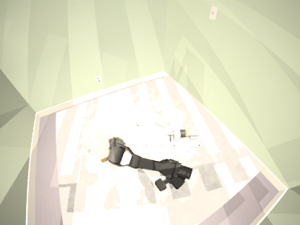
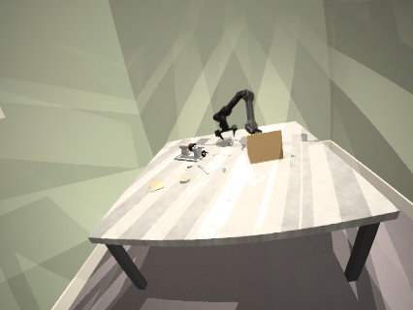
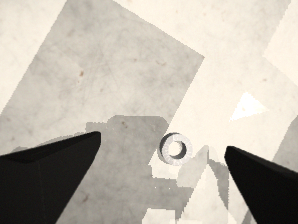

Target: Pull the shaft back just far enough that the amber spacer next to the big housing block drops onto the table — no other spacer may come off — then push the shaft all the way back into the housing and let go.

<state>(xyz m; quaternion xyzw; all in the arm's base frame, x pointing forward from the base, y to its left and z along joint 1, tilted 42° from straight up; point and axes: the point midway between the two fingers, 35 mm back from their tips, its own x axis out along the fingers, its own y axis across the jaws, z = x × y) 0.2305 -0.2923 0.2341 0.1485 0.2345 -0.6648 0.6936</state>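
Right now the dark spacer is 230 mm ahead of my gripper tip, 270 mm to the left of it and 60 mm above it. Round my gripper tip: grey shaft 230 mm ahead, 270 mm to the left, 60 mm above.
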